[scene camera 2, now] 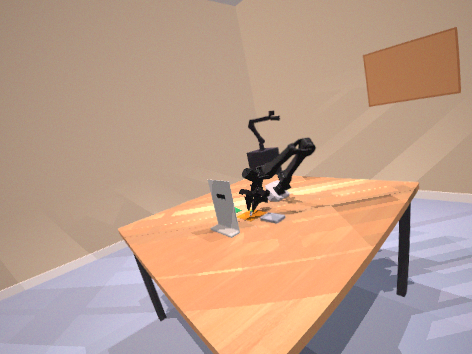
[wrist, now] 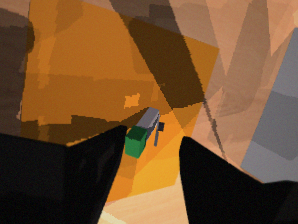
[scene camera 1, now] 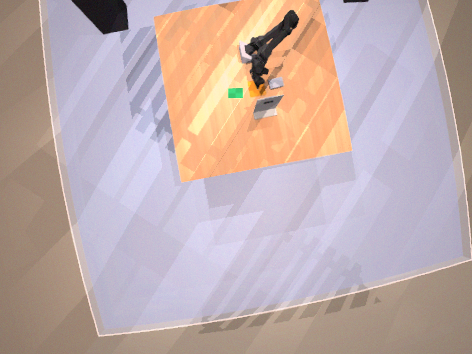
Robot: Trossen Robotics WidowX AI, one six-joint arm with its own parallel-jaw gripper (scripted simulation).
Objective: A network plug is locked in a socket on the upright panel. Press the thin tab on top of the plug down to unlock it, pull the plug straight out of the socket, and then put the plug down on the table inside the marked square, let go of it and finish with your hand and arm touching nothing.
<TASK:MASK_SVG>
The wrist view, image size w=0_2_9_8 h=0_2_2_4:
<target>my gripper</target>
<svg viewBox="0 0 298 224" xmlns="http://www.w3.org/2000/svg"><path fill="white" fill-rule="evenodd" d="M183 136L179 149L181 187L189 224L298 224L298 182L280 180L278 182L261 183L259 180L237 169L213 151L208 150L193 138ZM127 126L119 125L88 140L69 146L0 133L0 224L98 224L121 163Z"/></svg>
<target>network plug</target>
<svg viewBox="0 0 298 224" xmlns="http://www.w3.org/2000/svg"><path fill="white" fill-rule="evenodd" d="M158 109L149 107L137 125L133 125L125 136L126 155L139 159L146 147L146 142L156 126L154 146L157 147L158 131L163 132L165 124L159 122L160 114Z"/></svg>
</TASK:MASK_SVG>
